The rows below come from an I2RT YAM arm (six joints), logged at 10 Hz.
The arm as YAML. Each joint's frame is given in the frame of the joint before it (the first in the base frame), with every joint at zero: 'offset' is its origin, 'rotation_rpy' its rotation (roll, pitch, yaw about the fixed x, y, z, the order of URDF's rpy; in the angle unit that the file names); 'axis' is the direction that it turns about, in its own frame. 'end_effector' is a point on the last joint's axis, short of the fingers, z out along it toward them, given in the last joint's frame.
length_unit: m
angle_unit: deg
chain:
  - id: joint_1
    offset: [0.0, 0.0, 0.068]
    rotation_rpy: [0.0, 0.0, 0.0]
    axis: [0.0, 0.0, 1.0]
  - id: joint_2
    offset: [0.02, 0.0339, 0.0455]
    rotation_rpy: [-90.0, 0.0, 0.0]
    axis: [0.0, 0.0, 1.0]
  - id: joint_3
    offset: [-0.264, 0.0, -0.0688]
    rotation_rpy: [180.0, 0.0, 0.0]
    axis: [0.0, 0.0, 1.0]
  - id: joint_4
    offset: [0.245, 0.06, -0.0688]
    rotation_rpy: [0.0, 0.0, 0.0]
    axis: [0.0, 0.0, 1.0]
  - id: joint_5
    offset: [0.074, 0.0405, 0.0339]
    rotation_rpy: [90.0, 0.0, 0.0]
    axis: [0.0, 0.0, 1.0]
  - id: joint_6
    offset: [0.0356, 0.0, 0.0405]
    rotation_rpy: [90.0, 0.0, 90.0]
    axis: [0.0, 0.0, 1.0]
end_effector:
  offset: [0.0, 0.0, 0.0]
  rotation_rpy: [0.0, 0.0, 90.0]
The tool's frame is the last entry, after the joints.
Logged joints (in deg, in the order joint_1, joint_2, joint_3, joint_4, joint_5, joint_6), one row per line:
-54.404 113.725 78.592 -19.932 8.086 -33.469
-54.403 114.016 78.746 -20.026 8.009 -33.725
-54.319 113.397 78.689 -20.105 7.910 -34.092
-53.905 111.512 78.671 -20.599 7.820 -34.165
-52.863 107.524 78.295 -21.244 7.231 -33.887
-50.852 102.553 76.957 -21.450 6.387 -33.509
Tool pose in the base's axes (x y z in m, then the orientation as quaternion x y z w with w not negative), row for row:
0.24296 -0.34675 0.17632 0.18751 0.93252 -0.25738 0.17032
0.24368 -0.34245 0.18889 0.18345 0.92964 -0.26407 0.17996
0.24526 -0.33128 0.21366 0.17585 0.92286 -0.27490 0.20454
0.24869 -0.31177 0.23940 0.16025 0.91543 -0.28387 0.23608
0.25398 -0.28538 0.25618 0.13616 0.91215 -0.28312 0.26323
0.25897 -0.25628 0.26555 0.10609 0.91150 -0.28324 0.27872
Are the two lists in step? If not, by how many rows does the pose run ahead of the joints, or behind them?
The pose runs 2 rows ahead of the joints: the pose in row i belongs to the joints in row i + 2.
